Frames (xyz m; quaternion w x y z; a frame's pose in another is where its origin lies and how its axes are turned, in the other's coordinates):
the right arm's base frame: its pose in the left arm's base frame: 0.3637 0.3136 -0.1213 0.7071 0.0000 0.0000 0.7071
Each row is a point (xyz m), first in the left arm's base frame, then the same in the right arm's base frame.
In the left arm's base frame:
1: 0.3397 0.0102 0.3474
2: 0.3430 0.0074 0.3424
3: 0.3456 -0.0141 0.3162
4: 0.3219 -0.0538 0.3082
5: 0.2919 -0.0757 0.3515
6: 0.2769 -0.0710 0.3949
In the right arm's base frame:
1: -0.3034 0.0240 0.4687
2: -0.3062 0.0207 0.4637
3: -0.3277 0.0181 0.4375
4: -0.3674 0.0418 0.4295
5: -0.3893 0.0718 0.4728
6: -0.3846 0.0868 0.5162

